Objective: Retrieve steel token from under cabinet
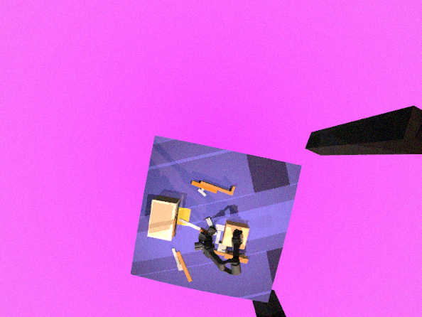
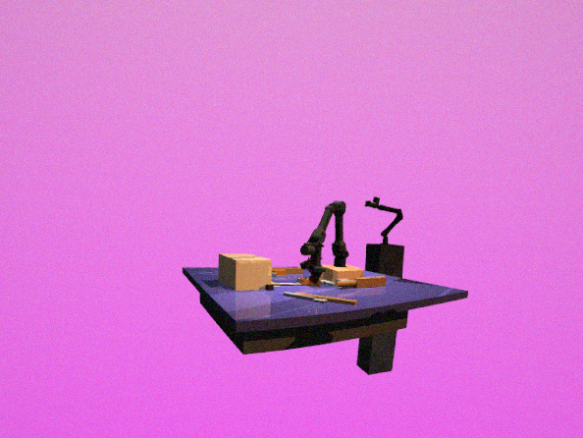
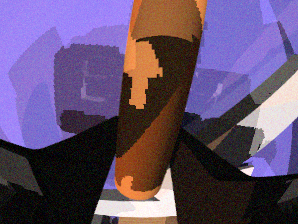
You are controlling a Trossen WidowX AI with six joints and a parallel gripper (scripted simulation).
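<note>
My gripper tip is 7 cm to the left of the grey bar. The rest, counted from my gripper tip: orange stick 8 cm ahead, 38 cm to the left; then small white piece 19 cm ahead, 31 cm to the right; then orange block 22 cm behind, 11 cm to the left, 1 cm above.
</note>
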